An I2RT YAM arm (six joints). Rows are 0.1 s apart.
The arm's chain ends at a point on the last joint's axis. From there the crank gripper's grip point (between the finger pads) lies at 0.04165 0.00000 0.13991 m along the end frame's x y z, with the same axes.
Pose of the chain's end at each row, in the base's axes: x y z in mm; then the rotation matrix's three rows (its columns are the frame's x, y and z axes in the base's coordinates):
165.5, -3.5, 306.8; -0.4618, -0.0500, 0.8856; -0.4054, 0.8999, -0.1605; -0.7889, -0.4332, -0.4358
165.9, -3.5, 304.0; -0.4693, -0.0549, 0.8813; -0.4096, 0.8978, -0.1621; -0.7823, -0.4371, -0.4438
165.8, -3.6, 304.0; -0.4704, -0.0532, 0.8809; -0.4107, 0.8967, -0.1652; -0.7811, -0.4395, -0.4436
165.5, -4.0, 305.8; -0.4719, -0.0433, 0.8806; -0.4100, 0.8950, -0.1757; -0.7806, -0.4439, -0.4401
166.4, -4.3, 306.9; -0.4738, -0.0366, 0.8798; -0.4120, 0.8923, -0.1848; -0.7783, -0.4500, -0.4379
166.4, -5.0, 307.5; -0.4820, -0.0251, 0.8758; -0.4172, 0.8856, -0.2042; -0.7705, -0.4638, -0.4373
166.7, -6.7, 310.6; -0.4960, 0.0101, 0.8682; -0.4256, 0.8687, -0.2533; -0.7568, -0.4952, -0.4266
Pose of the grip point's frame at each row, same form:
270.2, -42.8, 213.0; -0.4618, -0.0500, 0.8856; -0.4054, 0.8999, -0.1605; -0.7889, -0.4332, -0.4358
269.7, -43.2, 209.3; -0.4693, -0.0549, 0.8813; -0.4096, 0.8978, -0.1621; -0.7823, -0.4371, -0.4438
269.5, -43.8, 209.4; -0.4704, -0.0532, 0.8809; -0.4107, 0.8967, -0.1652; -0.7811, -0.4395, -0.4436
269.1, -45.7, 211.7; -0.4719, -0.0433, 0.8806; -0.4100, 0.8950, -0.1757; -0.7806, -0.4439, -0.4401
269.8, -47.3, 213.2; -0.4738, -0.0366, 0.8798; -0.4120, 0.8923, -0.1848; -0.7783, -0.4500, -0.4379
268.9, -50.9, 214.2; -0.4820, -0.0251, 0.8758; -0.4172, 0.8856, -0.2042; -0.7705, -0.4638, -0.4373
267.5, -59.9, 219.4; -0.4960, 0.0101, 0.8682; -0.4256, 0.8687, -0.2533; -0.7568, -0.4952, -0.4266

